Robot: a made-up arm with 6 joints. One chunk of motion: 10 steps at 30 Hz.
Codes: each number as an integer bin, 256 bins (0 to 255) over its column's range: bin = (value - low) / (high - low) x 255, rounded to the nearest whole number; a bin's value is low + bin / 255 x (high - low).
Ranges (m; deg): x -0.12..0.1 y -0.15..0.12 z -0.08..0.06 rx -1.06..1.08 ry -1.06..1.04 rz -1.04..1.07
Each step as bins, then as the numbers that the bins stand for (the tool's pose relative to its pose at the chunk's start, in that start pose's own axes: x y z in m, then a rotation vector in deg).
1 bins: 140 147 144 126 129 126
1 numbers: 0.0008 0.0056 -0.0009 0.00 0.00 0.00
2 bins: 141 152 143 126 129 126
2 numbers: 0.0016 0.0109 -0.0015 0.00 0.00 0.00
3 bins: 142 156 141 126 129 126
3 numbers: 0.0025 0.0152 -0.0026 0.00 0.00 0.00
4 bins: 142 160 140 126 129 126
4 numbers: 0.0025 0.0194 -0.0031 0.00 0.00 0.00
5 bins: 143 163 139 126 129 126
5 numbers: 0.0034 0.0226 -0.0037 0.00 0.00 0.00
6 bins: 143 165 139 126 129 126
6 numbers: 0.0034 0.0247 -0.0037 0.00 0.00 0.00
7 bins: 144 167 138 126 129 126
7 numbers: 0.0042 0.0268 -0.0042 0.00 0.00 0.00
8 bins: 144 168 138 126 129 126
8 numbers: 0.0042 0.0279 -0.0042 0.00 0.00 0.00
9 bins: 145 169 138 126 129 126
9 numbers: 0.0051 0.0289 -0.0042 0.00 0.00 0.00
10 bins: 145 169 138 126 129 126
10 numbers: 0.0051 0.0289 -0.0042 0.00 0.00 0.00
